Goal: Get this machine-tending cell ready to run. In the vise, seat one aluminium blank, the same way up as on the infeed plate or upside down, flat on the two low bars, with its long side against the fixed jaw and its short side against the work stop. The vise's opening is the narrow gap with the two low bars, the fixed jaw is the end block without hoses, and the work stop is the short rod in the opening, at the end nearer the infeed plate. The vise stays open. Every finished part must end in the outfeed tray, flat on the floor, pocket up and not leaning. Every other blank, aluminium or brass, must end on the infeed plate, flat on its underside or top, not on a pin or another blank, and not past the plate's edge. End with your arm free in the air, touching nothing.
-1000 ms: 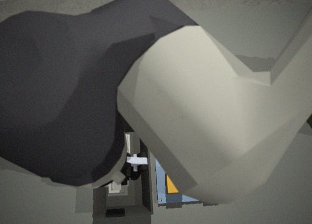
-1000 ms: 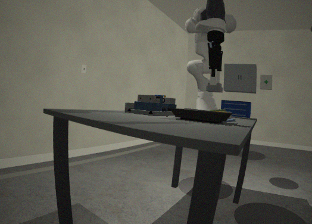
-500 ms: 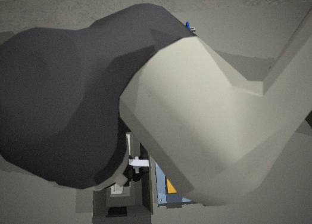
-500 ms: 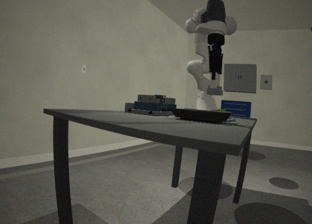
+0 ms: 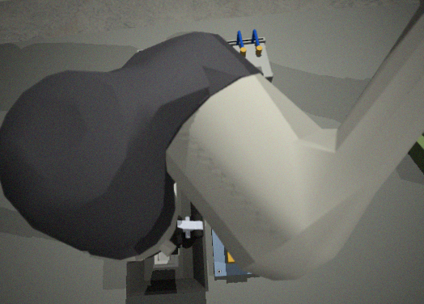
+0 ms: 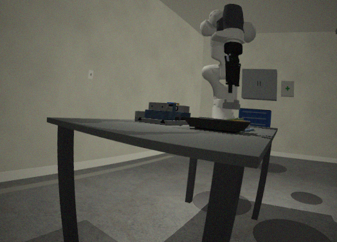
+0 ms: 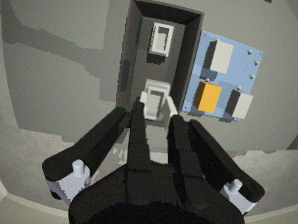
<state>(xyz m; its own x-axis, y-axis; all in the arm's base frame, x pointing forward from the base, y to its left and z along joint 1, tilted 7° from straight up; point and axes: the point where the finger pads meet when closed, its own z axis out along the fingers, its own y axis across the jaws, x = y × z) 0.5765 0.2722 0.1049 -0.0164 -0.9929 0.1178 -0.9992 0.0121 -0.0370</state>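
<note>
Now: the brass blank 120 mm behind my hand, 10 mm to the right of it and 120 mm below it. From my hand the other things lie so: work stop: 30 mm behind, 310 mm to the right, 50 mm below; then moving jaw: 60 mm behind, 360 mm to the right, 70 mm below; then fixed jaw: 350 mm to the right, 70 mm below.
</note>
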